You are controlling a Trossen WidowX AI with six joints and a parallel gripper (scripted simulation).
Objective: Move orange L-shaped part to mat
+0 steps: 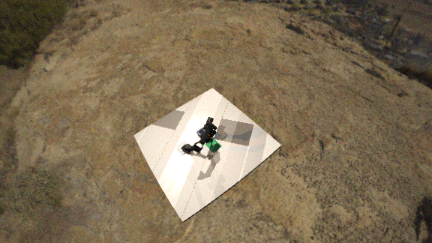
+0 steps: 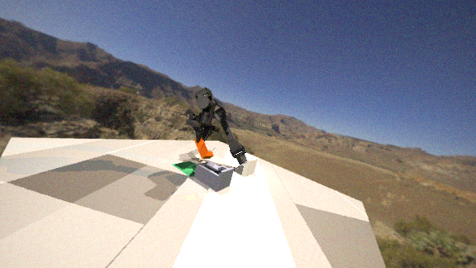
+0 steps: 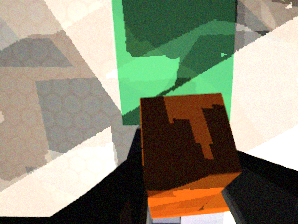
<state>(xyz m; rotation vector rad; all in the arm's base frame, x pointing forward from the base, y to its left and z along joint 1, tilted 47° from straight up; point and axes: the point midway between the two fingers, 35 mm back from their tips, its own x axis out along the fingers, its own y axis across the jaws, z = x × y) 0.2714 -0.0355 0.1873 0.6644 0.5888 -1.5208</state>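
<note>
The orange L-shaped part lies 30 mm to the left of my gripper tip, 30 mm below it and 10 mm behind it. Also, from my gripper tip: green mat 160 mm below, 30 mm to the right.
</note>
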